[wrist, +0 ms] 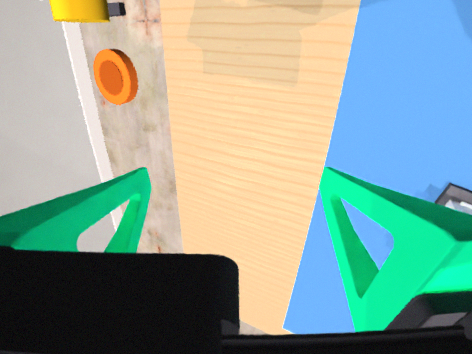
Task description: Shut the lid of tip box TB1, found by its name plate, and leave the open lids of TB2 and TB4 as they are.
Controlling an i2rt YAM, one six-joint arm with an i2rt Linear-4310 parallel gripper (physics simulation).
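Places are measured from the arm's base along level axes (x right, y back, z down), in centimetres.
Where they show: gripper, fingertip midpoint: (235,177).
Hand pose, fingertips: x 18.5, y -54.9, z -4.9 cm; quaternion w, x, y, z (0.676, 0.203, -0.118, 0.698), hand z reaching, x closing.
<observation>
After its pixels a point has its place.
My gripper (235,177) @(x 18.5, y -54.9, z -4.9 cm) is open, its two green fingers wide apart with nothing between them. It hangs above a pale wooden board and the edge of a blue surface. At the right edge, behind the right finger, part of a dark-rimmed object (451,192) @(x 9.2, y -36.0, z 18.7 cm) with a light, clear-looking inside shows on the blue surface; I cannot tell what it is. Tip boxes TB1, TB2 and TB4, their lids and name plates cannot be made out in this view.
The wooden board (250,130) @(x 12.7, y -64.4, z 19.8 cm) runs down the middle, with the blue surface (395,110) @(x 18.2, y -45.0, z 19.5 cm) on its right. On the left, a mottled stone-like strip (145,125) bears an orange round disc (112,77). A yellow cylinder (80,10) with a dark peg is at the top left.
</observation>
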